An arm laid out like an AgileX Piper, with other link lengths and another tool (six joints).
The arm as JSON. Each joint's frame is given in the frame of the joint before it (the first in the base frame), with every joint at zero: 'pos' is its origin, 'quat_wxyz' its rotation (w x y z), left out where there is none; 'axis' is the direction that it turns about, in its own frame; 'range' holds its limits. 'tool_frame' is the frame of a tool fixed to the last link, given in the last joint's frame.
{
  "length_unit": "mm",
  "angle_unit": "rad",
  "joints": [
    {
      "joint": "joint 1",
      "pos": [
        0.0,
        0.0,
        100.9
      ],
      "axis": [
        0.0,
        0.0,
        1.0
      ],
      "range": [
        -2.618,
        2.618
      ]
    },
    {
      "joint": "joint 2",
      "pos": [
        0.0,
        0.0,
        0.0
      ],
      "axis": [
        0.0,
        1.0,
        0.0
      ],
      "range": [
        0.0,
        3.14
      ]
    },
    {
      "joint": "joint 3",
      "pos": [
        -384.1,
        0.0,
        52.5
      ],
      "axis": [
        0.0,
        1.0,
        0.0
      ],
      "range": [
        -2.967,
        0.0
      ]
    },
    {
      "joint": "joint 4",
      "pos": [
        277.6,
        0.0,
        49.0
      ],
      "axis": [
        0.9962,
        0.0,
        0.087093
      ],
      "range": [
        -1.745,
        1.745
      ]
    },
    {
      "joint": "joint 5",
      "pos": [
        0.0,
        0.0,
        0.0
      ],
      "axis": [
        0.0,
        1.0,
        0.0
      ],
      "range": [
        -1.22,
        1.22
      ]
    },
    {
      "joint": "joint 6",
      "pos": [
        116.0,
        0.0,
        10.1
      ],
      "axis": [
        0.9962,
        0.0,
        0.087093
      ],
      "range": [
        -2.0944,
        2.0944
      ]
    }
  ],
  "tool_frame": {
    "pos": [
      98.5,
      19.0,
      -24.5
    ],
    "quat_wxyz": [
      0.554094,
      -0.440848,
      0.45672,
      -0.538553
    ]
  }
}
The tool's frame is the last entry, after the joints.
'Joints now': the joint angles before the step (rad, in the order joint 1, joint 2, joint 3, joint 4, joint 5, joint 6). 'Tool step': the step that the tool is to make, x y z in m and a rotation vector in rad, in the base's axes. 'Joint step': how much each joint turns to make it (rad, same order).
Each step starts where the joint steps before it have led.
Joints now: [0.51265 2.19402 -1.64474 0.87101 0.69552 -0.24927]
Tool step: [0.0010 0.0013 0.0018 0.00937 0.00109 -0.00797]
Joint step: [0.00000 -0.00059 -0.00013 0.01154 -0.00437 -0.00026]
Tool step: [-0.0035 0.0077 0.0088 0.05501 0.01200 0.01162]
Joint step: [-0.00056 -0.00018 0.00026 0.08344 0.01785 -0.05315]
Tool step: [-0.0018 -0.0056 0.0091 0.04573 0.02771 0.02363]
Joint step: [-0.02497 -0.00261 -0.00015 0.06165 0.05930 -0.04778]
